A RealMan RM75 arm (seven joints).
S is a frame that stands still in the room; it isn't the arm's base.
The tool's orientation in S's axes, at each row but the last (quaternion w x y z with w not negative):
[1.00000 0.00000 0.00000 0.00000]
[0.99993 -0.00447 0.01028 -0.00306]
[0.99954 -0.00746 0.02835 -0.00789]
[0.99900 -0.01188 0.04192 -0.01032]
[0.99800 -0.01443 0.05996 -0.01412]
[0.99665 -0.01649 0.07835 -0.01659]
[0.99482 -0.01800 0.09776 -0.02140]
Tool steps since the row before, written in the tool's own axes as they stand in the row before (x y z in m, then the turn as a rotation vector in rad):
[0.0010 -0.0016 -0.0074 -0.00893 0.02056 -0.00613]
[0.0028 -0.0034 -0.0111 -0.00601 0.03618 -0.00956]
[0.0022 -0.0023 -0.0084 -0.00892 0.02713 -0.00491]
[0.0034 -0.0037 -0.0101 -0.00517 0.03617 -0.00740]
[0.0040 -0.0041 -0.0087 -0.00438 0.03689 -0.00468]
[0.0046 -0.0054 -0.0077 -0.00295 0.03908 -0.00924]
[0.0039 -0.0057 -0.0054 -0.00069 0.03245 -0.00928]
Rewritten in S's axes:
[0.0010 -0.0016 -0.0074 -0.00893 0.02056 -0.00613]
[0.0026 -0.0035 -0.0111 -0.00599 0.03613 -0.00976]
[0.0017 -0.0025 -0.0085 -0.00877 0.02720 -0.00481]
[0.0025 -0.0040 -0.0103 -0.00506 0.03609 -0.00783]
[0.0028 -0.0045 -0.0090 -0.00393 0.03686 -0.00525]
[0.0032 -0.0058 -0.0081 -0.00317 0.03886 -0.01005]
[0.0025 -0.0060 -0.0058 -0.00122 0.03214 -0.01026]

